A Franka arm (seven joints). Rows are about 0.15 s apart.
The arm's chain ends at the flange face. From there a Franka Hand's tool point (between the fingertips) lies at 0.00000 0.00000 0.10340 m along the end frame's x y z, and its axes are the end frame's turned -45 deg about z.
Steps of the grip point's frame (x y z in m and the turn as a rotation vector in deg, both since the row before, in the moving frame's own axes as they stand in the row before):
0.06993, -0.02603, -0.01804, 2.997, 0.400, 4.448
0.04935, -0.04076, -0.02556, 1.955, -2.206, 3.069
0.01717, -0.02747, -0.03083, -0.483, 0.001, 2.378
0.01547, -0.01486, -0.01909, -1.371, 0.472, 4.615
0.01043, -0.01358, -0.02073, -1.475, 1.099, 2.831
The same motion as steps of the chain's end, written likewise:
0.03418, -0.06340, -0.01790, 2.402, -1.836, 4.448
0.01139, -0.06390, -0.02542, -0.177, -2.942, 3.069
-0.00789, -0.03219, -0.03083, -0.341, 0.342, 2.378
-0.00187, -0.02269, -0.01906, -0.636, 1.303, 4.615
-0.00550, -0.01754, -0.02068, -0.266, 1.820, 2.831

